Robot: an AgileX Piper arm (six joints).
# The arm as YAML. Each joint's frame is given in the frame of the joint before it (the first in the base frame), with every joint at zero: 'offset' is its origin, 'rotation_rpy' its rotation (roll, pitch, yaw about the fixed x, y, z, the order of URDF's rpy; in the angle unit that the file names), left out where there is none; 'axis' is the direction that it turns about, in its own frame. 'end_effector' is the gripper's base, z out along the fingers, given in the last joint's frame.
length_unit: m
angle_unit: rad
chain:
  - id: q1
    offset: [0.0, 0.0, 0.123]
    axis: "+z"
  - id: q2
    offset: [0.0, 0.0, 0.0]
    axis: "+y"
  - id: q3
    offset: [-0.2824, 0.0, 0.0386]
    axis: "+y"
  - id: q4
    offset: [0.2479, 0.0, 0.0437]
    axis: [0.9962, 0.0, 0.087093]
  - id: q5
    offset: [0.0, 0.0, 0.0]
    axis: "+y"
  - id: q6
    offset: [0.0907, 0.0, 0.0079]
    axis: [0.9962, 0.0, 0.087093]
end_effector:
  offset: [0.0, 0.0, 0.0]
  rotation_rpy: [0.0, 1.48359, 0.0]
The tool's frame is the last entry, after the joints.
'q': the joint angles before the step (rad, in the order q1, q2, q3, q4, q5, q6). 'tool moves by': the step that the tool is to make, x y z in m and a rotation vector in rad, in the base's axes. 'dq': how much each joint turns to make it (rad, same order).
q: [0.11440 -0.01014 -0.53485 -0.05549 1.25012 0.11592]
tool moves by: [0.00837 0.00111 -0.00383 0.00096 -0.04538 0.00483]
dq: [0.00001 0.00000 0.03769 -0.00001 -0.08311 -0.00189]
